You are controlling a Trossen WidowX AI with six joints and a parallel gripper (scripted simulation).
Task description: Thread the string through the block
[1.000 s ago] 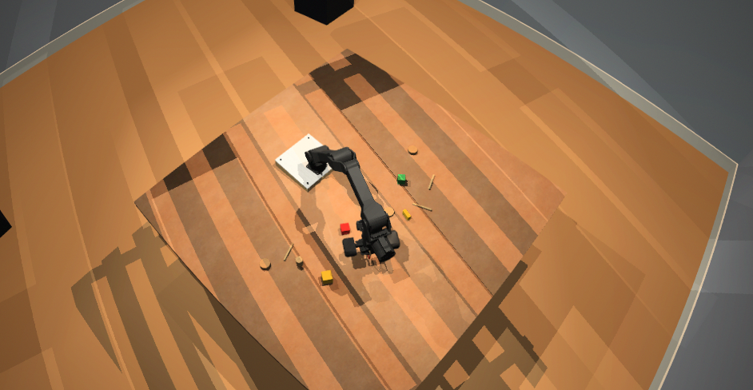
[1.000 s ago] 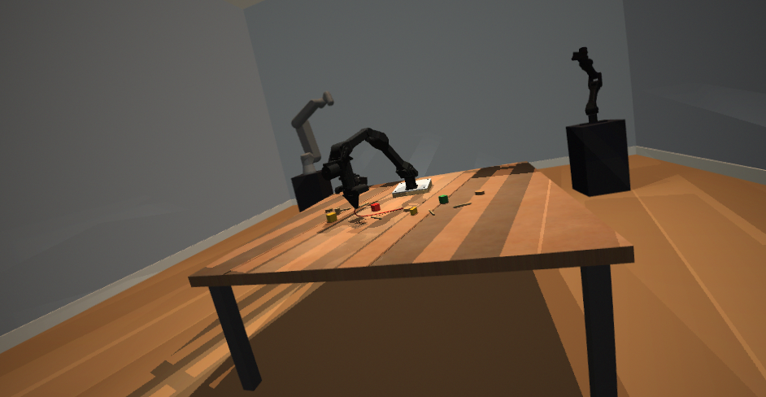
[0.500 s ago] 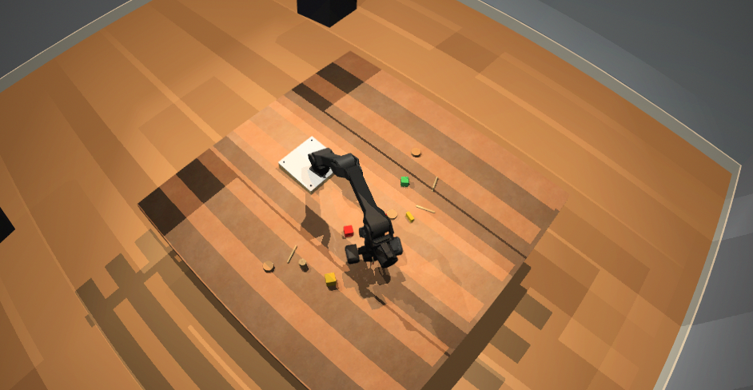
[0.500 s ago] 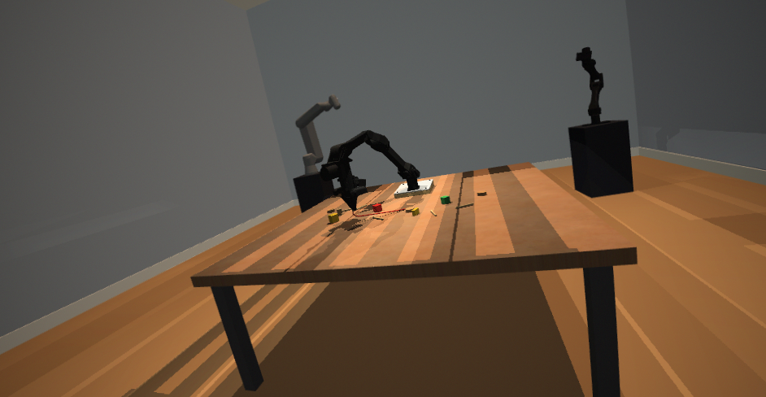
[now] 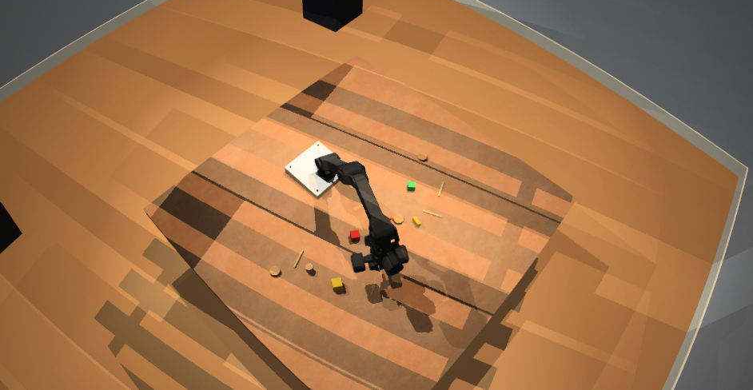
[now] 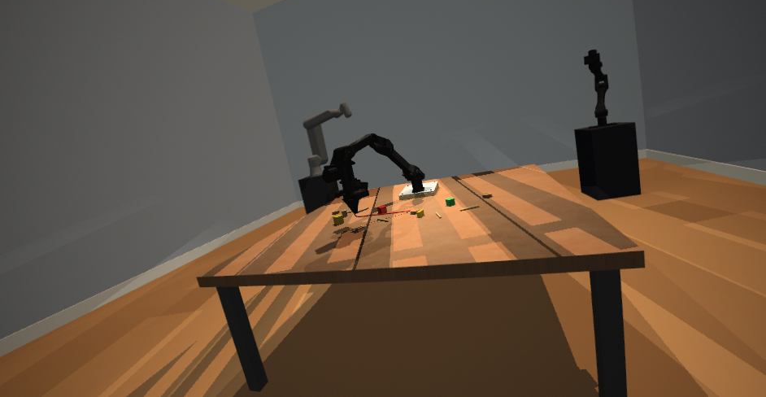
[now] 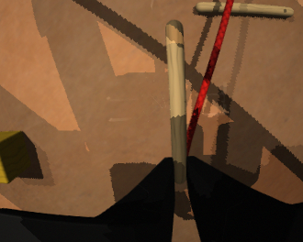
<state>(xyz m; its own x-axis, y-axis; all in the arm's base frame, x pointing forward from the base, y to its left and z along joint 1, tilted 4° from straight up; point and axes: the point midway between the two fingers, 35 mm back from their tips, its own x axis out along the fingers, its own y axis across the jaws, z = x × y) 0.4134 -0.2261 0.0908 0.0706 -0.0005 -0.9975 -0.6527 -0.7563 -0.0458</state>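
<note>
My gripper tip is 16 cm past the red block, 7 cm to the right of it and 4 cm above it. The rest, counted from my gripper tip: thin wooden stick 1 cm to the left, 1 cm behind; green cube 39 cm to the left, 12 cm behind, 4 cm below; round wooden button 24 cm to the left, 8 cm behind, 5 cm below.
</note>
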